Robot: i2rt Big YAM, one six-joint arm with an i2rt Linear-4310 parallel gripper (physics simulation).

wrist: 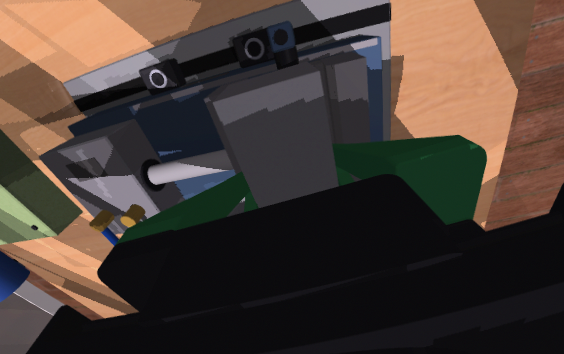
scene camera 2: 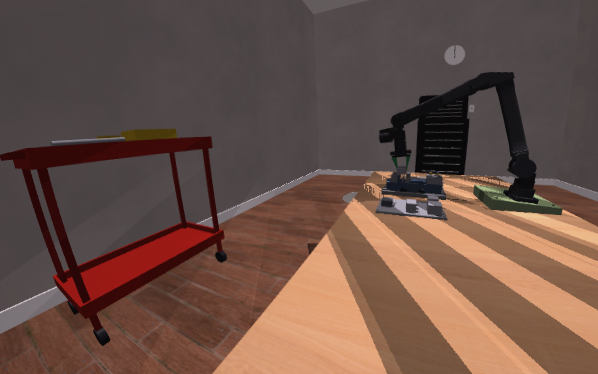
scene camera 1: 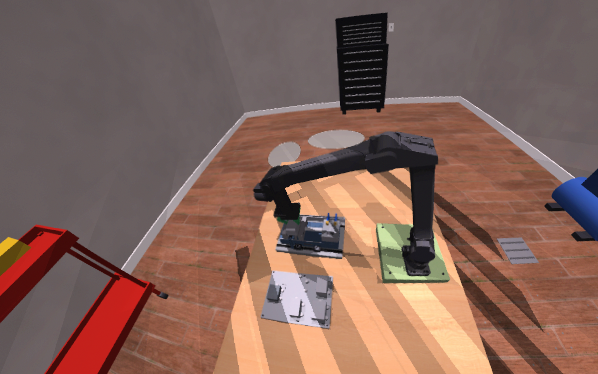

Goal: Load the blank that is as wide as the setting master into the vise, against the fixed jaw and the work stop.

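Where they show: gripper, fingertip midpoint: [wrist: 291, 166] [scene camera 2: 402, 170] [scene camera 1: 294, 223]; arm's base, link origin: [scene camera 2: 519, 198] [scene camera 1: 414, 261].
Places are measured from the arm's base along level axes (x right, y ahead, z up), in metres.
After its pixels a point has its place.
My gripper [scene camera 1: 288, 219] @(y 0.485, x 0.134, z 0.078 m) [scene camera 2: 401, 164] @(y 0.485, x 0.134, z 0.078 m) [wrist: 291, 166] @(y 0.485, x 0.134, z 0.078 m), with green fingers, is shut on a grey rectangular blank [wrist: 280, 135] @(y 0.490, x 0.106, z 0.098 m) [scene camera 2: 401, 171] @(y 0.489, x 0.085, z 0.080 m). It holds the blank upright, low over the vise [scene camera 1: 315, 242] @(y 0.394, x 0.077, z 0.022 m) [scene camera 2: 420, 187] @(y 0.395, x 0.076, z 0.005 m) [wrist: 175, 117] @(y 0.400, x 0.095, z 0.022 m). In the wrist view the blank stands close beside a grey jaw [wrist: 350, 95] at the right end; whether they touch is unclear. A blue stop piece [wrist: 281, 37] @(y 0.500, x 0.072, z 0.061 m) on a black post is by the blank's upper edge. A grey block [wrist: 97, 167] @(y 0.343, x 0.101, z 0.059 m) with a round rod is at the left end. The blank's lower end is hidden.
A grey plate [scene camera 1: 290, 280] @(y 0.491, x -0.073, z -0.030 m) [scene camera 2: 415, 215] @(y 0.437, x -0.231, z -0.033 m) bearing several grey blocks lies on the table in front of the vise. The arm stands on a green base [scene camera 1: 392, 260] @(y 0.088, x 0.002, z 0.007 m) [scene camera 2: 492, 201] @(y 0.129, x -0.070, z -0.003 m) to the right. A red cart [scene camera 1: 105, 320] [scene camera 2: 140, 270] is on the left. Brass-and-blue pins [wrist: 131, 217] @(y 0.349, x 0.144, z 0.071 m) stand near the vise's end block.
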